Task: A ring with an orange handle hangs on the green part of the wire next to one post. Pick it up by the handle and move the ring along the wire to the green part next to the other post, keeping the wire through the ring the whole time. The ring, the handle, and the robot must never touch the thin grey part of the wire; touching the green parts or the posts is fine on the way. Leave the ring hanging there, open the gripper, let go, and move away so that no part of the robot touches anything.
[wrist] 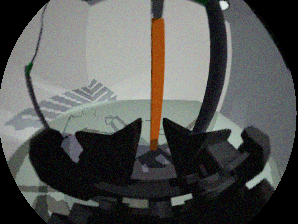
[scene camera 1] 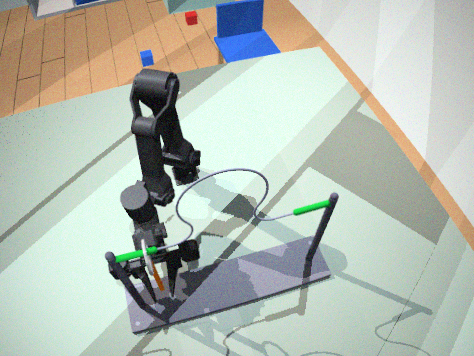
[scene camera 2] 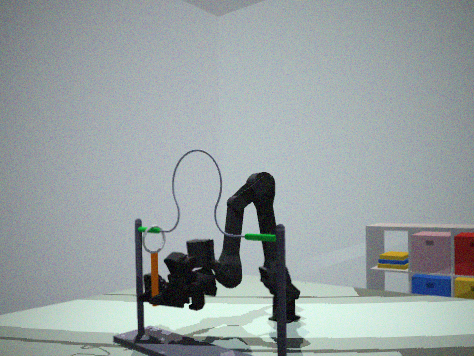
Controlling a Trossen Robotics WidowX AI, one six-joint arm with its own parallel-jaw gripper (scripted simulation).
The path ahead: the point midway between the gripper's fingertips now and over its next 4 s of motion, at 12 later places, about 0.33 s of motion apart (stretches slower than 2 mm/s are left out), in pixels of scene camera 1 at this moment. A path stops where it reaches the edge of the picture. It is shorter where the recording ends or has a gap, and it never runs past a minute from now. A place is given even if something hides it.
The gripper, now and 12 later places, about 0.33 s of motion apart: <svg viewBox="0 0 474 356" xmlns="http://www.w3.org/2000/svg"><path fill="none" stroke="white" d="M163 299L162 298L160 296L161 296L165 295L170 294L175 293L182 291L192 288L206 283L222 276L235 265L246 248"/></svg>
